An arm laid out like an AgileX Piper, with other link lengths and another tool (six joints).
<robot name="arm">
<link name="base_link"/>
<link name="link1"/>
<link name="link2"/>
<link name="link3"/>
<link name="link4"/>
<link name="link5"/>
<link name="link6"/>
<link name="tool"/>
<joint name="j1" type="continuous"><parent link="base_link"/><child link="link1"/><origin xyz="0 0 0.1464" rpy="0 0 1.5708"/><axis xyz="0 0 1"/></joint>
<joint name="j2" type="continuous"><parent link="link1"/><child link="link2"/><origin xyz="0 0 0" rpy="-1.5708 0 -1.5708"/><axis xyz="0 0 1"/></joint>
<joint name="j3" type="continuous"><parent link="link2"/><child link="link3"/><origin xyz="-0.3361 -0.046 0" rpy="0 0 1.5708"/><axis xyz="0 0 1"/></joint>
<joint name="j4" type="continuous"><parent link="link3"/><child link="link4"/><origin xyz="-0.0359 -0.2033 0" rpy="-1.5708 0 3.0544"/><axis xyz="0 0 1"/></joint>
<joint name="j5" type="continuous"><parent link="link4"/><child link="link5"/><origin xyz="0 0 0" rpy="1.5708 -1.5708 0"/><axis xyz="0 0 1"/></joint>
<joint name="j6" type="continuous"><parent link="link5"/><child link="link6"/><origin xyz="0.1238 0 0" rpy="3.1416 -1.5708 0"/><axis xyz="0 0 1"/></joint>
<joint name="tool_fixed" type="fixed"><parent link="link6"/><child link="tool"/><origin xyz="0.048 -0.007 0.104" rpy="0 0.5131 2.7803"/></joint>
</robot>
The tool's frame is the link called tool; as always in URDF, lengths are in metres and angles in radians. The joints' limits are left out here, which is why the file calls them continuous.
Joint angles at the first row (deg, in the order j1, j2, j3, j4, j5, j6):
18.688 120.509 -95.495 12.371 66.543 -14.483
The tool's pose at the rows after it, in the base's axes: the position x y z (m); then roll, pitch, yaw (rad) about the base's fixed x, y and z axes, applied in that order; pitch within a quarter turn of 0, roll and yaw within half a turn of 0:
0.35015, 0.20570, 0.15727, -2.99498, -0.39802, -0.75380
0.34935, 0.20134, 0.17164, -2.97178, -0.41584, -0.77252
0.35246, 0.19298, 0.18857, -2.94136, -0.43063, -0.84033
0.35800, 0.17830, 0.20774, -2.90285, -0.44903, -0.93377
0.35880, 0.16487, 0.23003, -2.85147, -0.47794, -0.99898
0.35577, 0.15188, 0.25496, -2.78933, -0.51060, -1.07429
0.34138, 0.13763, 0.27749, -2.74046, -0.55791, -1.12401
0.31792, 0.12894, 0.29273, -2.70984, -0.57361, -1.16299
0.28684, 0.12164, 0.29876, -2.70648, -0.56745, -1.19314
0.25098, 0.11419, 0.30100, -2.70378, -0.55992, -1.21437
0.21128, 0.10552, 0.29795, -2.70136, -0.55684, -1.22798
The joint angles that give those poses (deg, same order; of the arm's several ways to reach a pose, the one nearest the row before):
18.688 118.275 -95.495 10.130 69.236 -14.482
18.311 116.129 -95.494 9.725 69.773 -14.102
17.087 113.644 -95.496 9.423 70.134 -11.986
15.017 110.782 -95.496 8.856 70.366 -9.436
13.499 107.347 -95.494 7.996 70.606 -8.341
12.349 103.186 -95.107 6.749 70.625 -6.691
11.994 97.963 -93.242 4.375 70.849 -5.481
11.995 92.491 -89.607 3.343 70.959 -4.113
11.995 86.728 -84.159 3.089 71.086 -2.372
11.994 80.319 -77.980 3.089 71.193 -1.147
11.996 73.252 -71.076 3.001 71.226 -0.388

